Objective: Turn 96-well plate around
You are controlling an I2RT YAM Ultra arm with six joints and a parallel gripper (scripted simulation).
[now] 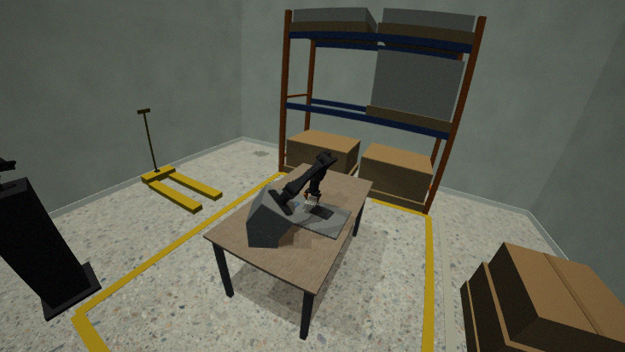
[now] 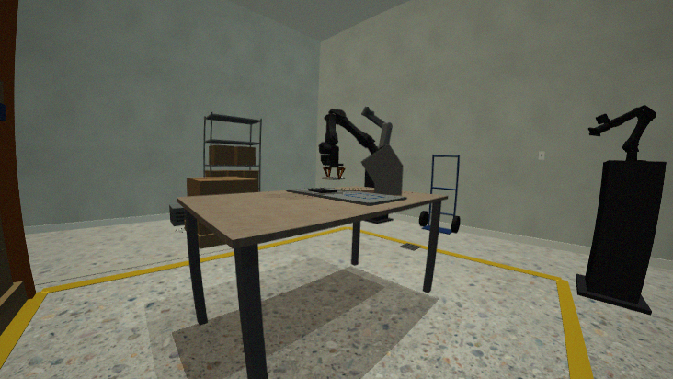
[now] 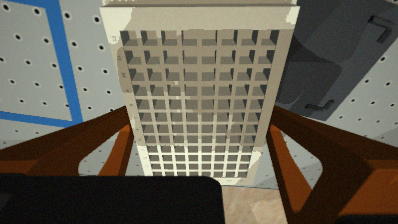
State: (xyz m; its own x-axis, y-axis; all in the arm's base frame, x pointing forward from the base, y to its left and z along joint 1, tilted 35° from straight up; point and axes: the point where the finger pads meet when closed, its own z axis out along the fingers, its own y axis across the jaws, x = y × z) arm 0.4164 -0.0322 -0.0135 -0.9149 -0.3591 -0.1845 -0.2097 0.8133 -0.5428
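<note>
Right now my hand is 90 mm above the dark plate nest N1, 80 mm to the left of it and 30 mm short of it. From my hand the other things lie so: cream 96-well plate (right at my hand); then A1 label (90 mm ahead, 80 mm below, 10 mm to the right).
</note>
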